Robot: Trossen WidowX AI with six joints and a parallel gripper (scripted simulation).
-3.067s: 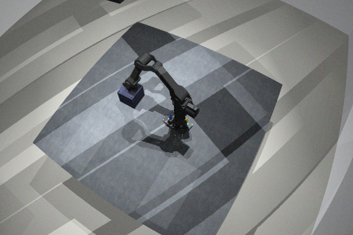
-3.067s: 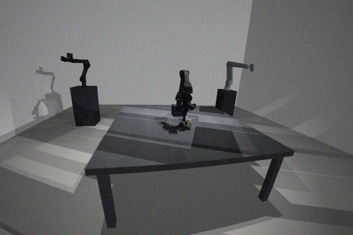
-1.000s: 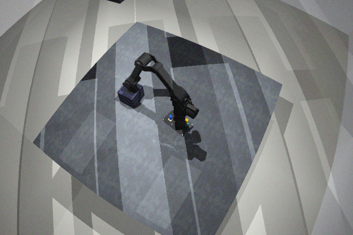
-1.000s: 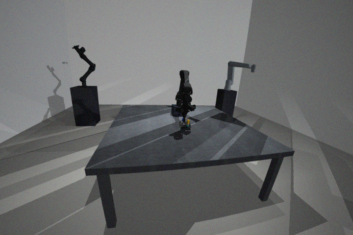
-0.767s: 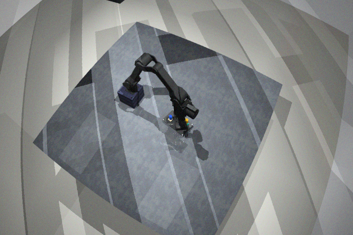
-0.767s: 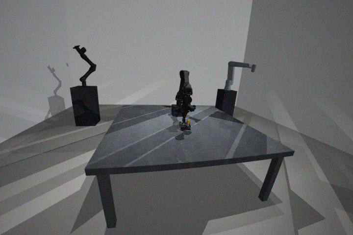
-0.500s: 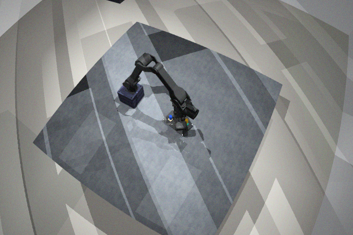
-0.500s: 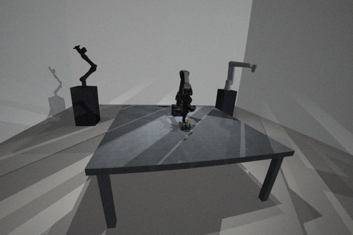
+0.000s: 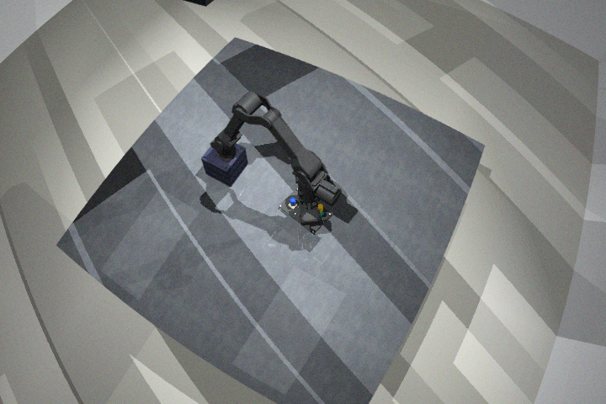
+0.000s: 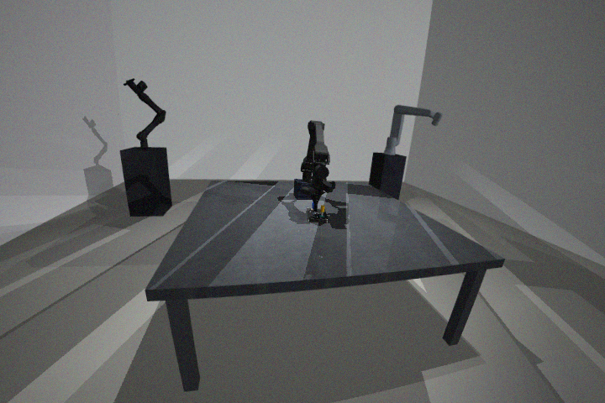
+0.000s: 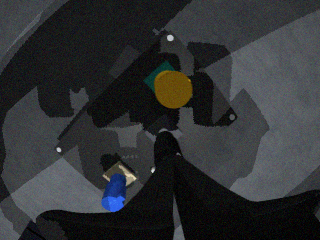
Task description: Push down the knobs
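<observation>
The dark knob is 1 cm below my gripper tip. From my gripper tip the other things lie so: blue knob 6 cm behind, 2 cm below, 1 cm to the left.
</observation>
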